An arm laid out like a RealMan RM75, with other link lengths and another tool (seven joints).
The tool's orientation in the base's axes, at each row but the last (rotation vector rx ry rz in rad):
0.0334 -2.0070 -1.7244
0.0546 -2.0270 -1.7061
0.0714 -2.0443 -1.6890
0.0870 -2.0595 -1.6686
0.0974 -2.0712 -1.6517
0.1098 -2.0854 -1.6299
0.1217 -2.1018 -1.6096
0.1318 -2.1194 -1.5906
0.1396 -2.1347 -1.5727
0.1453 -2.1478 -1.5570
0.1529 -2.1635 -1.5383
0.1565 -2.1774 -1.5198
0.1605 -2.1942 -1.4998
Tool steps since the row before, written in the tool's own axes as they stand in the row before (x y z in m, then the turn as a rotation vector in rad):
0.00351 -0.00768 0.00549 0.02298 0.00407 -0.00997
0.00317 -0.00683 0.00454 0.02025 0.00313 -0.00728
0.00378 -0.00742 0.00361 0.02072 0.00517 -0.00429
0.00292 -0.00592 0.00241 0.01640 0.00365 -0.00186
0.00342 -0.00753 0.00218 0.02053 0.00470 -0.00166
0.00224 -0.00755 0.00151 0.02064 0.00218 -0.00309
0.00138 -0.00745 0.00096 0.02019 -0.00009 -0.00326
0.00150 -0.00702 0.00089 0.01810 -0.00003 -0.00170
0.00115 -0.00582 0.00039 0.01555 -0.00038 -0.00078
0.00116 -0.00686 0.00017 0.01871 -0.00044 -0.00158
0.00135 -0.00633 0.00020 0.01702 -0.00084 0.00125
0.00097 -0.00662 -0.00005 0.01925 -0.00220 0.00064
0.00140 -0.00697 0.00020 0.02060 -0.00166 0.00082
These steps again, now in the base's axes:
-0.00739 0.00237 -0.00642 -0.01528 -0.01591 0.01255
-0.00642 0.00161 -0.00579 -0.01417 -0.01274 0.01048
-0.00668 0.00027 -0.00613 -0.01523 -0.00970 0.01218
-0.00501 -0.00032 -0.00491 -0.01278 -0.00640 0.00902
-0.00571 -0.00124 -0.00625 -0.01625 -0.00737 0.01131
-0.00433 -0.00159 -0.00656 -0.01632 -0.00941 0.00924
-0.00325 -0.00189 -0.00665 -0.01635 -0.01008 0.00702
-0.00315 -0.00199 -0.00620 -0.01517 -0.00795 0.00609
-0.00233 -0.00201 -0.00509 -0.01340 -0.00635 0.00476
-0.00240 -0.00265 -0.00597 -0.01584 -0.00819 0.00589
-0.00242 -0.00260 -0.00541 -0.01567 -0.00530 0.00427
-0.00198 -0.00289 -0.00570 -0.01760 -0.00713 0.00390
-0.00248 -0.00307 -0.00592 -0.01878 -0.00724 0.00477

